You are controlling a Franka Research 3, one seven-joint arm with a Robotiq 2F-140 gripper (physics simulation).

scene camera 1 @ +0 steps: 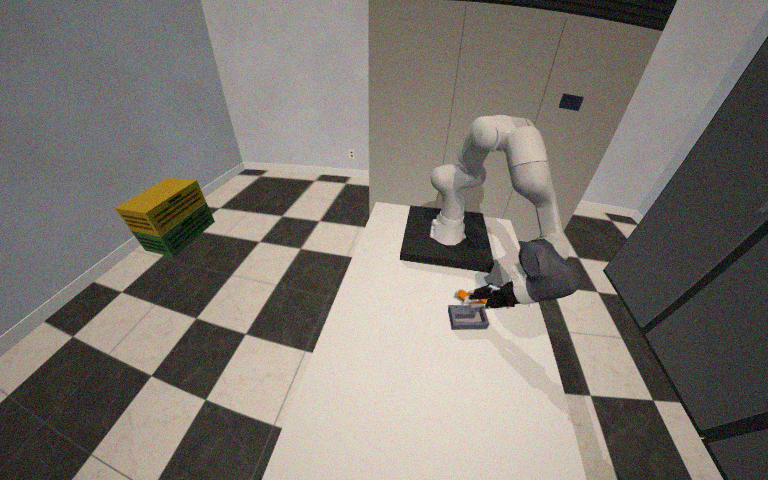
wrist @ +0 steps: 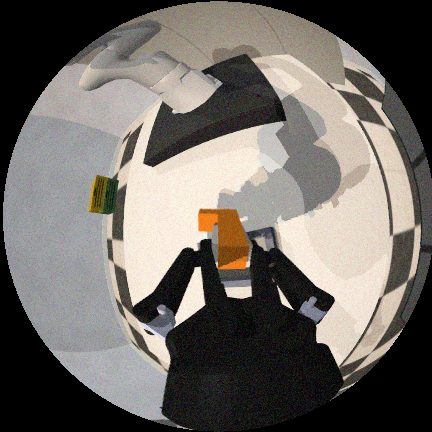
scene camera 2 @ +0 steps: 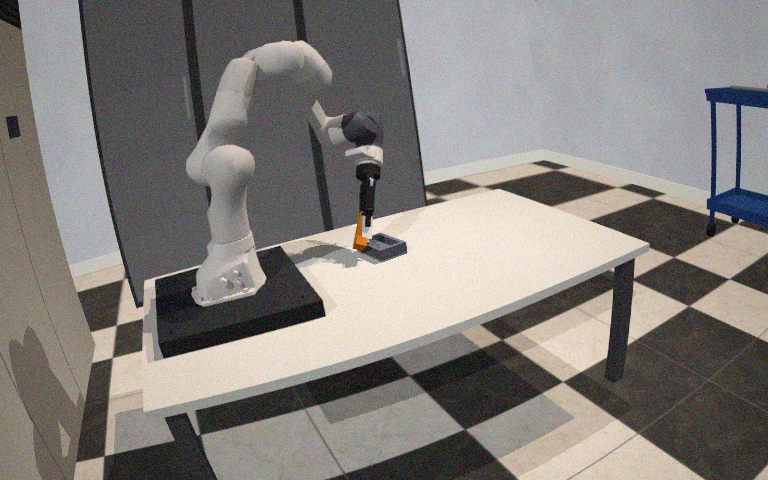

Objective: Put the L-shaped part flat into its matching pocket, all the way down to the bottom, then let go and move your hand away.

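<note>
The orange L-shaped part [scene camera 1: 462, 294] [scene camera 2: 360, 241] [wrist: 233, 234] is steeply tilted, not flat. Its long arm points up along the fingers in scene camera 2, and its lower end is close to the table beside the tray's base-side wall. My gripper [scene camera 1: 477, 297] [scene camera 2: 366, 226] [wrist: 226, 234] is shut on it, low at that side of the tray. The dark grey tray [scene camera 1: 469, 326] [scene camera 2: 400, 249] [wrist: 236, 283] with the pocket sits on the table. The part and fingers hide some of the tray in the wrist view. Whether the part touches the tray or table I cannot tell.
The white table [scene camera 1: 385, 396] [scene camera 2: 509, 243] carries the robot's black base block [scene camera 1: 419, 257] [scene camera 2: 294, 305] [wrist: 215, 130] behind the tray. Yellow and green crates [scene camera 1: 164, 217] [wrist: 103, 194] show at the left wall. A blue cart [scene camera 2: 741, 204] stands off the table.
</note>
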